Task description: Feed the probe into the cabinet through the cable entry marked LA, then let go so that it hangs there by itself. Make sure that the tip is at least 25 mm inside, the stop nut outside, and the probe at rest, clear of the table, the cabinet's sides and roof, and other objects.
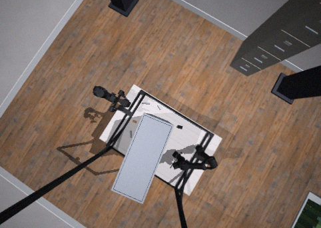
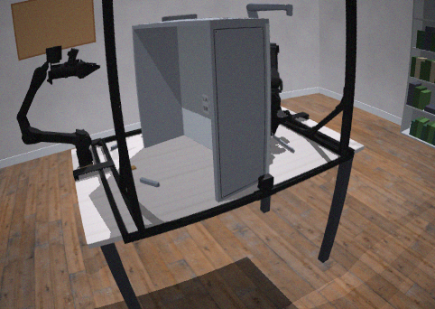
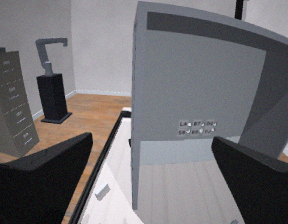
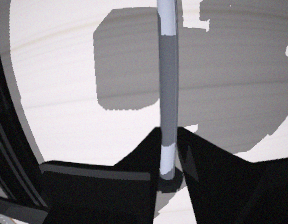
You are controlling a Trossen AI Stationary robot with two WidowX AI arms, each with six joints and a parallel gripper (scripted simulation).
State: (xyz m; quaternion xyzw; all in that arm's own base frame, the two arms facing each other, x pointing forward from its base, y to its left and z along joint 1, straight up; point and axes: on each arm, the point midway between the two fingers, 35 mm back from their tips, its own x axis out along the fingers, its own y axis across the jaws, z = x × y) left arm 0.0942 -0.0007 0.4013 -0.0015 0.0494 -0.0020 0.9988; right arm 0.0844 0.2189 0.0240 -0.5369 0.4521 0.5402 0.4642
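Now: right hand 28 cm short of the flat black piece, 16 cm to the right of it and 4 cm above it.
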